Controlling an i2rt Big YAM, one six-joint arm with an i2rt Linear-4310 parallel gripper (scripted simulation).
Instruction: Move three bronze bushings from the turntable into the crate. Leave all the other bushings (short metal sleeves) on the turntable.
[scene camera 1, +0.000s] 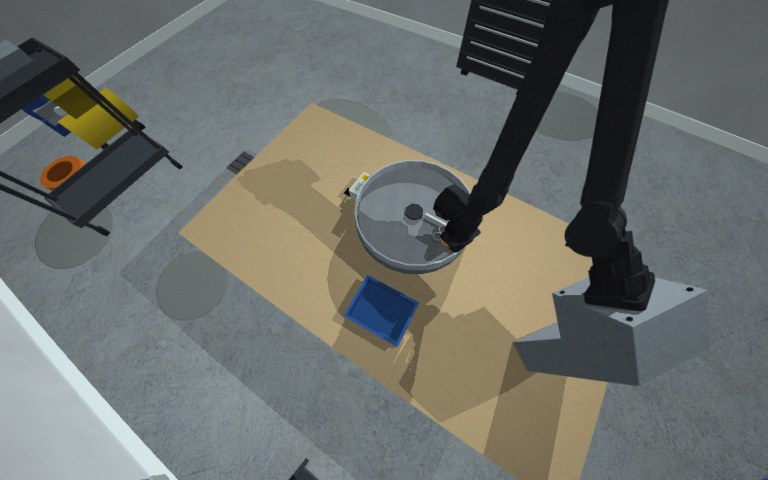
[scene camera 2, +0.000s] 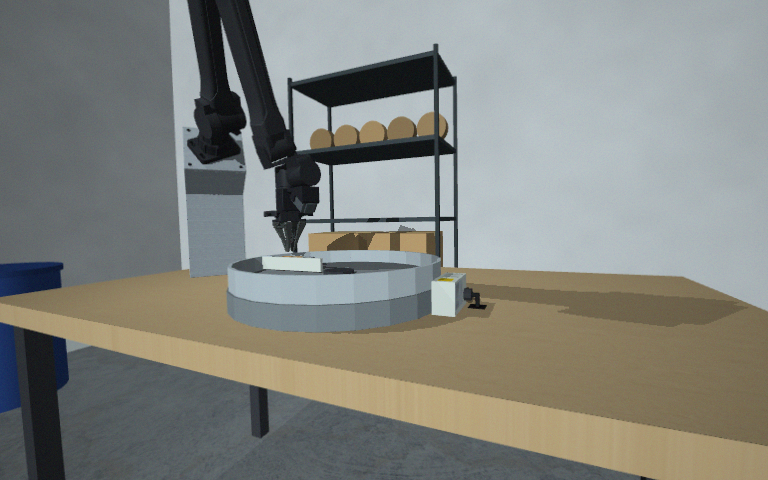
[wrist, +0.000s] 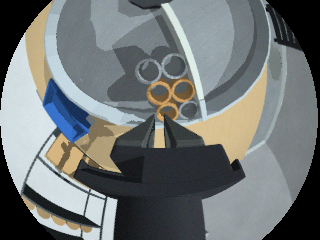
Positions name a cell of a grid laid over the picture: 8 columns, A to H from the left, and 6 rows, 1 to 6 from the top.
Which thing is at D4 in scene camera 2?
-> A grey turntable.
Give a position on a blue crate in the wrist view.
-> At B4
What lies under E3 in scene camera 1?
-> A grey turntable.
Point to the gripper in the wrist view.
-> At D3
